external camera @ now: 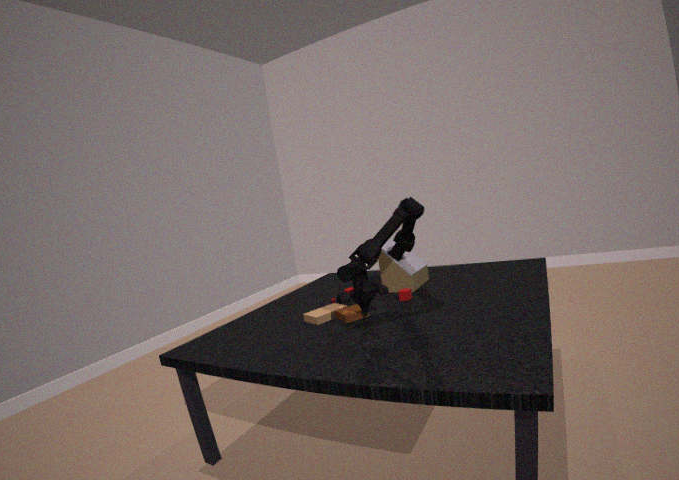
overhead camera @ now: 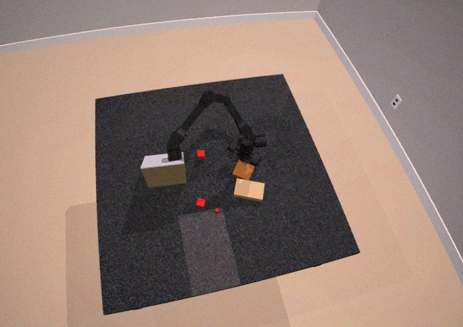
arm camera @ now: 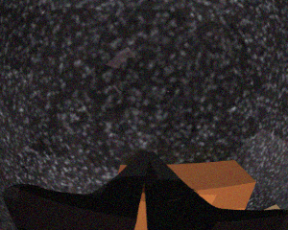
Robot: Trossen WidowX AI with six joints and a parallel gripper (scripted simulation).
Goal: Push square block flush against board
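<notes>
The square block is 70 mm to the right of my gripper tip and 20 mm behind it. From my gripper tip the other things lie so: light tan board (180 mm to the right, 20 mm behind); red piece (260 mm to the right, 210 mm behind).
</notes>
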